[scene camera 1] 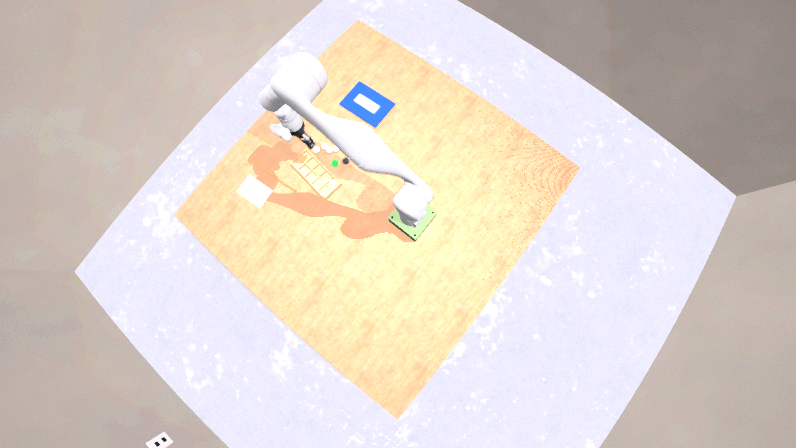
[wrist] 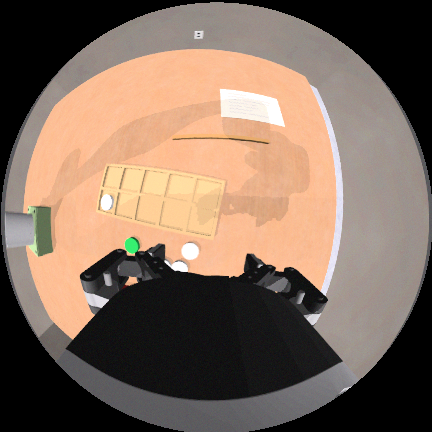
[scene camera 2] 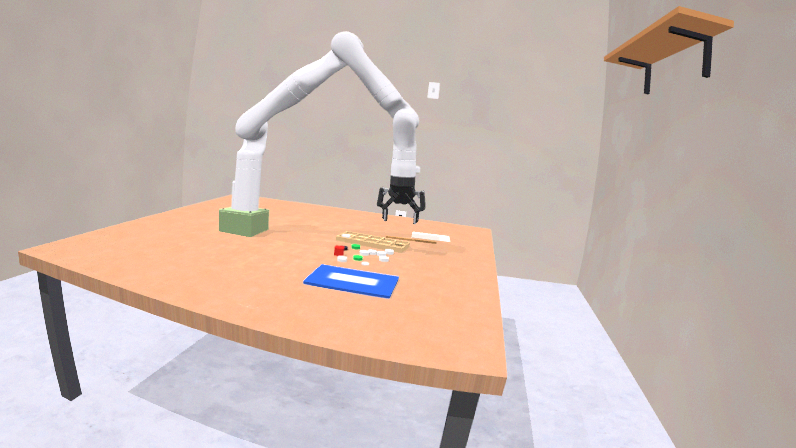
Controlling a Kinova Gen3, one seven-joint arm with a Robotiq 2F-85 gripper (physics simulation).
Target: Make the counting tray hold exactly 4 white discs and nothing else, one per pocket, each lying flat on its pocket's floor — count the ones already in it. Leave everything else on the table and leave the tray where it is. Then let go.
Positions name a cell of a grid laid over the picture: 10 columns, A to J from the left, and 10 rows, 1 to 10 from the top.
wooden counting tray: scene camera 1 D4; wrist E5; scene camera 2 F6
